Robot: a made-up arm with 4 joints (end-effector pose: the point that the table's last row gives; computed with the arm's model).
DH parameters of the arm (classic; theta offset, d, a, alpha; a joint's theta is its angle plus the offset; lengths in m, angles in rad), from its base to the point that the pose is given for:
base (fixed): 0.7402 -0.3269 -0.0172 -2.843
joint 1: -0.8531 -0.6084 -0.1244 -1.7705
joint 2: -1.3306 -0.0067 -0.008 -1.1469
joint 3: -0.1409 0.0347 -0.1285 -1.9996
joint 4: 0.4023 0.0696 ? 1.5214
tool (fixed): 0.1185 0.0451 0 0
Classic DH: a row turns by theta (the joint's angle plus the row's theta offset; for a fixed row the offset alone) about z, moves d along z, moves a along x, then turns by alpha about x.
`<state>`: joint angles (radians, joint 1 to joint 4).
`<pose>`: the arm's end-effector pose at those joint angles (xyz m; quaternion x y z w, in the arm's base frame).
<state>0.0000 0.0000 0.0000 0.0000</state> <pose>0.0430 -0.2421 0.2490 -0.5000 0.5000 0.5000 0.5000</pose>
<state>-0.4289 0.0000 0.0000 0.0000</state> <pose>0.0885 -0.2586 0.2358 -0.5922 0.3426 0.5883 0.4311</pose>
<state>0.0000 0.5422 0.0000 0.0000</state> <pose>0.0430 -0.2567 0.2577 -0.3478 0.3478 0.6157 0.6156</pose>
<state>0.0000 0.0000 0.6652 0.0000</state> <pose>0.0565 -0.2655 0.2822 -0.3389 0.4720 0.7394 0.3401</pose>
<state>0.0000 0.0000 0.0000 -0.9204</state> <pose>0.0371 -0.1732 0.3277 -0.2649 0.1905 0.6835 0.6530</pose>
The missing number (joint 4, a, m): 0.109
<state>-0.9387 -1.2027 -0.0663 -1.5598</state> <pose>0.0069 -0.1534 0.1850 -0.5865 0.0097 0.7657 0.2639</pose>
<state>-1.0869 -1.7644 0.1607 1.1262</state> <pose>0.1214 -0.2431 0.2987 0.7494 -0.3587 0.5561 0.0207</pose>
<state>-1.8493 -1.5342 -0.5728 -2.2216</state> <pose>0.1020 -0.2300 0.0615 0.5400 0.4705 -0.6632 0.2172</pose>
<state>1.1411 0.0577 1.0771 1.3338</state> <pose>-0.1142 -0.2790 0.3184 -0.2191 0.8331 0.5030 0.0698</pose>
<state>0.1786 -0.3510 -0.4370 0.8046</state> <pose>-0.0027 -0.2974 0.2629 -0.6128 0.7546 -0.0923 0.2156</pose>
